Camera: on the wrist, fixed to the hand. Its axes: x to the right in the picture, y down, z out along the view.
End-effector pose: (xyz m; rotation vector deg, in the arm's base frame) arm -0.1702 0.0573 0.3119 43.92 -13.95 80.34
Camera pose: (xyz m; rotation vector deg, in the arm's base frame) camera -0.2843 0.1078 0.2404 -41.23 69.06 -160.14
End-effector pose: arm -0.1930 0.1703 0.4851 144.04 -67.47 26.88
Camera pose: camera -0.2892 0.1848 0.5910 -54.42 161.45 -24.87
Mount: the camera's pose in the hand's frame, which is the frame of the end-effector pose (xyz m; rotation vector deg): -0.0231 0.0822 -0.1157 2.18 -13.51 93.86
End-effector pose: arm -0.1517 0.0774 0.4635 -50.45 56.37 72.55
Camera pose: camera -0.2460 -0.0296 0.4453 20.82 88.49 146.76
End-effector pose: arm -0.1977 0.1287 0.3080 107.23 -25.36 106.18
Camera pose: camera -0.3402 0.1195 0.2910 -61.71 91.27 -82.29
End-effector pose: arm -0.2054 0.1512 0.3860 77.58 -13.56 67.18
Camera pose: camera -0.3325 0.2184 0.3874 68.54 -98.21 130.27
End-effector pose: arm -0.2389 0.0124 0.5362 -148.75 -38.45 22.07
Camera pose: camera -0.1840 -0.1032 0.6018 -139.40 87.77 62.11
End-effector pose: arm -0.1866 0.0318 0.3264 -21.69 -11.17 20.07
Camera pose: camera -0.2034 0.0571 0.1858 -22.29 -3.70 115.41
